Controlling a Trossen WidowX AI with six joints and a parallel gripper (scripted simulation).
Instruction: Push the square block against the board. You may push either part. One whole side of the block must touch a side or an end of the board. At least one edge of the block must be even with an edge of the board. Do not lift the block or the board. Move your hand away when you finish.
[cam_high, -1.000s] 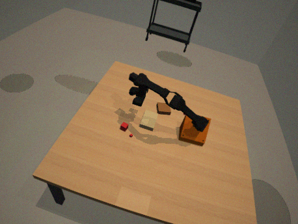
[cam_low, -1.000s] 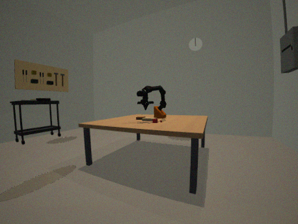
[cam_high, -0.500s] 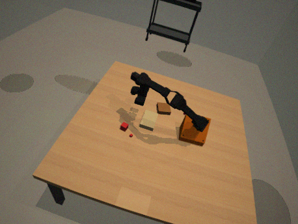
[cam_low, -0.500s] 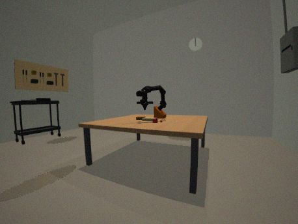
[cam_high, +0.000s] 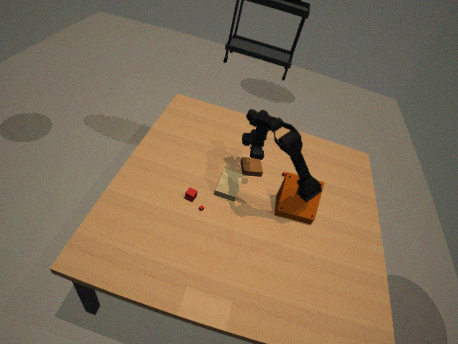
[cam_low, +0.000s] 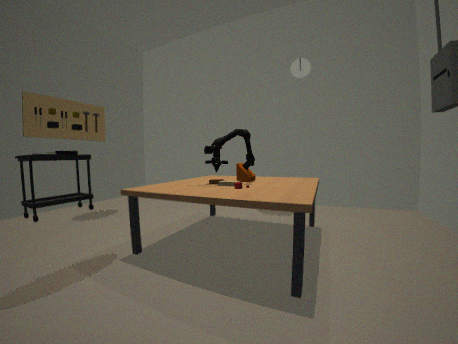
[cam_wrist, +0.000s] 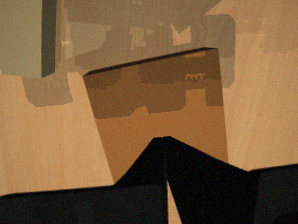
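My gripper tip is now 1 cm past the brown square block, 1 cm to the left of it and 8 cm above it. Also, from my gripper tip: pale wooden board 5 cm ahead, 16 cm to the left, 8 cm below.
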